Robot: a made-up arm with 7 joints.
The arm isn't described. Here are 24 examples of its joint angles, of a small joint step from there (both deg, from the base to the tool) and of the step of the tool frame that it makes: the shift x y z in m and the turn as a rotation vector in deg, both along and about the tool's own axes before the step.
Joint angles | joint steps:
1: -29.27 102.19 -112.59 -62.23 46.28 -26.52 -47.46 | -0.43 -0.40 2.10 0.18 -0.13 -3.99 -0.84
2: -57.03 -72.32 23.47 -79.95 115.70 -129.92 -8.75 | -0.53 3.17 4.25 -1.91 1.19 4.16 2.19
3: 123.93 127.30 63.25 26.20 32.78 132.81 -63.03 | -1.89 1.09 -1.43 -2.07 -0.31 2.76 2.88
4: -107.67 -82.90 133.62 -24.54 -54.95 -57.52 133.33 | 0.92 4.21 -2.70 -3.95 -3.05 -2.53 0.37
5: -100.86 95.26 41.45 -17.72 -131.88 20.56 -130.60 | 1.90 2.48 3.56 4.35 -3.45 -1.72 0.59
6: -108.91 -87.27 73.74 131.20 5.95 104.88 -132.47 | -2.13 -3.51 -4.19 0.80 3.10 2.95 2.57
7: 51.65 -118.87 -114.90 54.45 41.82 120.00 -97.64 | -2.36 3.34 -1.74 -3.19 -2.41 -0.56 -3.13
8: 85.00 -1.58 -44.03 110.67 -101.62 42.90 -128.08 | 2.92 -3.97 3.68 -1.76 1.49 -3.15 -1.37
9: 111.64 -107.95 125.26 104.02 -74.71 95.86 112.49 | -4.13 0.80 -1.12 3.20 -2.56 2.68 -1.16
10: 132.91 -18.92 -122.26 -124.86 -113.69 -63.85 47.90 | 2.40 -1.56 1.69 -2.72 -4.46 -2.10 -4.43
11: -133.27 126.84 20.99 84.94 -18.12 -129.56 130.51 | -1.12 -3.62 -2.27 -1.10 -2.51 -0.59 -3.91
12: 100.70 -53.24 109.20 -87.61 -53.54 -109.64 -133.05 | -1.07 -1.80 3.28 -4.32 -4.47 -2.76 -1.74
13: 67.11 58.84 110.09 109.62 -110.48 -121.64 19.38 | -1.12 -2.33 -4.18 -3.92 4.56 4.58 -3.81
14: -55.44 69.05 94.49 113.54 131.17 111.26 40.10 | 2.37 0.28 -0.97 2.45 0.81 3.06 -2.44
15: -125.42 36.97 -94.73 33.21 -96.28 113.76 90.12 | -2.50 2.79 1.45 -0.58 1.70 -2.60 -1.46
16: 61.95 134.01 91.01 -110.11 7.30 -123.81 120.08 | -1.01 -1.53 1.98 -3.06 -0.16 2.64 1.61
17: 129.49 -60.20 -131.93 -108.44 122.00 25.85 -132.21 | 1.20 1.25 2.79 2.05 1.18 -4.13 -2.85
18: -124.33 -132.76 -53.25 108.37 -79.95 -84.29 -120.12 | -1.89 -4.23 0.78 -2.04 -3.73 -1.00 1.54
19: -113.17 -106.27 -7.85 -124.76 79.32 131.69 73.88 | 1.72 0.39 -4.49 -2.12 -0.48 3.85 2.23
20: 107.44 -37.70 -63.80 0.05 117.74 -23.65 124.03 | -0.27 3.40 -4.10 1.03 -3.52 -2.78 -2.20
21: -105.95 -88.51 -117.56 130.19 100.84 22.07 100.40 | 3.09 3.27 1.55 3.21 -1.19 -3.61 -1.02
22: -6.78 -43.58 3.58 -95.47 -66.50 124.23 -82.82 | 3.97 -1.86 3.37 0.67 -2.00 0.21 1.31
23: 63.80 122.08 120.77 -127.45 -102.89 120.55 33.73 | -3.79 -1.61 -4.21 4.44 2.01 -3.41 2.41
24: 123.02 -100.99 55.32 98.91 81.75 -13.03 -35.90 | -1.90 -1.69 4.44 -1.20 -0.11 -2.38 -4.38
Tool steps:
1: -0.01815 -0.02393 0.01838 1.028 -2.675 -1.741
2: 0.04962 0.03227 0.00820 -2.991 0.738 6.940
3: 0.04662 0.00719 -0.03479 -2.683 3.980 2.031
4: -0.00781 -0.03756 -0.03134 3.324 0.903 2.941
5: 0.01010 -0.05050 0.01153 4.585 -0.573 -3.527
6: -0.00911 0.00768 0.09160 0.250 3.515 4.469
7: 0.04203 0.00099 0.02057 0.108 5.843 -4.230
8: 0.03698 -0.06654 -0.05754 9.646 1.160 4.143
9: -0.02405 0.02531 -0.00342 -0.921 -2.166 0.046
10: -0.01201 0.01521 0.02290 0.183 -5.269 3.067
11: 0.01756 0.04061 0.01661 -2.713 -2.049 1.382
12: 0.02018 0.04527 0.04813 -5.726 5.907 1.432
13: 0.03926 0.00986 -0.06017 0.354 7.300 -6.925
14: 0.04047 -0.00495 0.00932 0.215 5.450 -0.571
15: 0.00659 0.04046 0.00927 -2.192 1.936 2.992
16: -0.04889 -0.07127 -0.01399 6.884 -5.127 1.173
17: 0.04387 -0.01329 0.01574 1.562 3.499 -4.365
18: 0.04012 -0.06036 0.06636 1.433 5.410 8.352
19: 0.00480 0.00783 0.01542 1.180 2.094 0.436
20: -0.00657 -0.03099 -0.05305 -0.267 -1.618 1.814
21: 0.00352 -0.01788 0.04801 -6.605 4.881 -0.039
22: 0.00638 0.00489 -0.03113 -5.000 -2.994 -0.779
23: -0.01703 0.02907 0.02746 1.255 -7.675 7.662
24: -0.06012 0.00015 0.00786 1.380 -3.975 -10.559
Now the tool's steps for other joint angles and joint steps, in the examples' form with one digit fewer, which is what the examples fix.
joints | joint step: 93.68 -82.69 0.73 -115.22 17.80 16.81 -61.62 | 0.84 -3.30 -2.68 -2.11 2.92 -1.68 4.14
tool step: -0.0149 -0.0218 0.0286 4.59 4.03 6.63
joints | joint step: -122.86 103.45 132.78 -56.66 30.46 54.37 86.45 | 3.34 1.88 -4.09 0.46 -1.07 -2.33 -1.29
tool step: -0.0297 0.0116 0.0930 -8.32 2.40 -4.10
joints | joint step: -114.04 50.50 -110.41 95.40 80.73 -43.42 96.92 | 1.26 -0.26 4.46 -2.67 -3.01 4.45 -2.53
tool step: 0.0680 -0.0043 0.0358 7.27 7.25 -5.80
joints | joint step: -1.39 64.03 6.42 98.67 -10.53 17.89 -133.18 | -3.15 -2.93 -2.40 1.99 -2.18 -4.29 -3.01
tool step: 0.0110 -0.0069 -0.0025 11.20 3.78 -2.61
